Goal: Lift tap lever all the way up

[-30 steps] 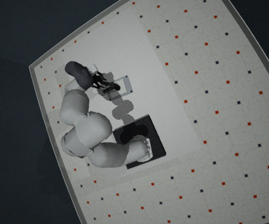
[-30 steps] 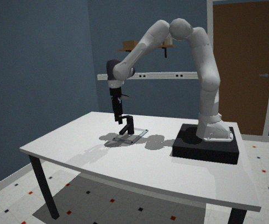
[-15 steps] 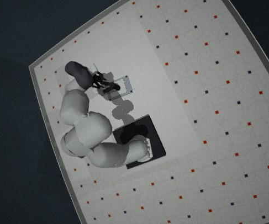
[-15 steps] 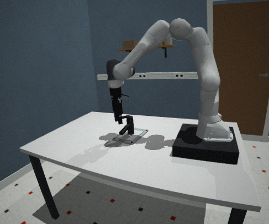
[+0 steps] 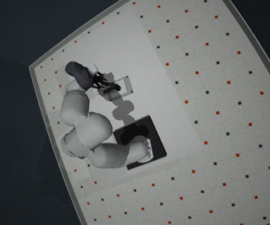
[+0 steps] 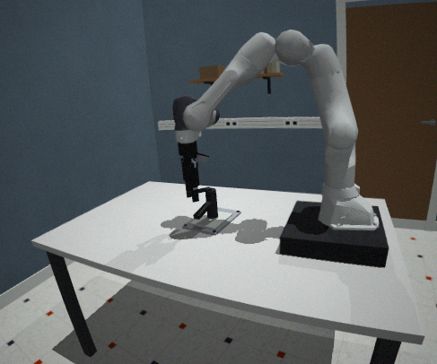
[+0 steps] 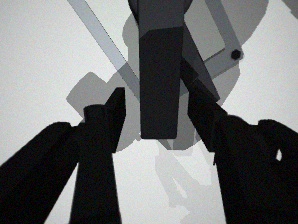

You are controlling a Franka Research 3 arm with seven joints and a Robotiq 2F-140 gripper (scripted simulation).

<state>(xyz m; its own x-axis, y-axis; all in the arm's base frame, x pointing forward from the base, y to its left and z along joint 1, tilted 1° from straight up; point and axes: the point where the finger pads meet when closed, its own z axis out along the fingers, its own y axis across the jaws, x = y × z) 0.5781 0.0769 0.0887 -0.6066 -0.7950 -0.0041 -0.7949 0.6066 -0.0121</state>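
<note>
Now: hand 3 cm to the left of the lever and 2 cm past it.
</note>
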